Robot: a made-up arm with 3 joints.
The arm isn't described. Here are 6 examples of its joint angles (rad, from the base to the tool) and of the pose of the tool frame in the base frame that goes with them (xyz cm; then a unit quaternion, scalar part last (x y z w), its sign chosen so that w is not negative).
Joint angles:
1: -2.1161 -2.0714 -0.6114
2: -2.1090 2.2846 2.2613
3: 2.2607 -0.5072 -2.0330
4: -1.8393 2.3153 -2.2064
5: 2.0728 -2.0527 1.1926
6: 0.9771 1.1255 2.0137
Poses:
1: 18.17 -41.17 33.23 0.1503 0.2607 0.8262 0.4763
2: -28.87 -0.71 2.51 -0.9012 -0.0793 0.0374 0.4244
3: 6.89 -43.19 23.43 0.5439 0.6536 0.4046 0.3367
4: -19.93 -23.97 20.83 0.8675 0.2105 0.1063 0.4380
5: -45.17 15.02 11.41 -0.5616 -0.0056 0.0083 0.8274
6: -1.44 -34.91 3.22 -0.4196 -0.7337 0.4640 0.2654
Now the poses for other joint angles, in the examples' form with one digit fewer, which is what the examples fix.
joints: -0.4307 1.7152 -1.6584
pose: -5.1 -27.0 28.4 0.590 0.442 0.405 0.541
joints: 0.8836 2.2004 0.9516
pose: 27.0 -20.9 15.0 -0.013 -0.458 0.889 0.026
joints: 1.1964 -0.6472 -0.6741
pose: -46.9 -8.9 33.4 0.318 0.090 0.256 0.908
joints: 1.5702 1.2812 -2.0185
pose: 27.8 -6.6 23.6 0.122 0.838 0.527 0.077
